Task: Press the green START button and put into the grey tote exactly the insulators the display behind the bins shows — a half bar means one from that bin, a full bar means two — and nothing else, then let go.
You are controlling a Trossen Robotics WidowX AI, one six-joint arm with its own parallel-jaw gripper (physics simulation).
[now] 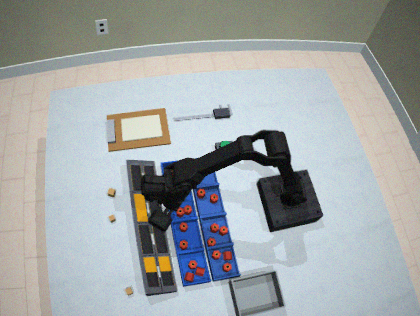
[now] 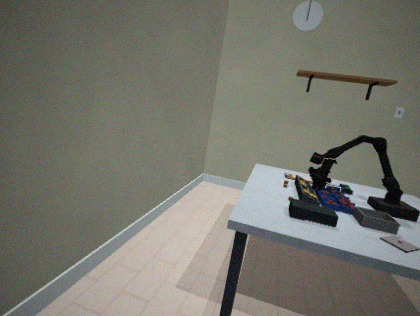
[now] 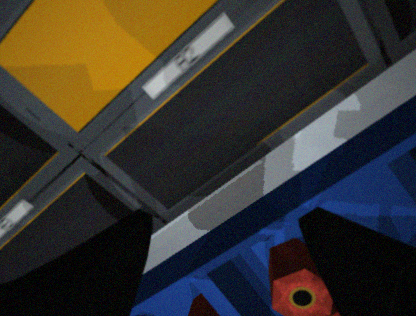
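The grey display (image 1: 147, 239) (image 3: 235, 120) shows a full yellow bar (image 1: 140, 207) (image 3: 75, 45) in its second row and half bars (image 1: 150, 264) (image 1: 165, 264) in the bottom row; the arm hides part of it. Two columns of blue bins (image 1: 194, 236) (image 3: 360, 190) hold red insulators. My gripper (image 2: 320, 186) (image 3: 226, 215) is partly open and empty, above the bins' display-side edge. An upright insulator (image 3: 281, 300) shows close beside the right finger. The grey tote (image 1: 257, 295) (image 2: 377, 219) shows no insulator inside. The green button (image 1: 226, 144) is partly hidden by the arm.
A clipboard (image 1: 115, 145) and a caliper (image 1: 221, 113) lie past the bins' far end. Small wooden blocks (image 1: 111, 192) (image 1: 111, 218) (image 1: 129, 290) lie behind the display. A black box (image 2: 312, 213) stands near the table edge, and a thin plate (image 2: 399, 243) lies near the tote.
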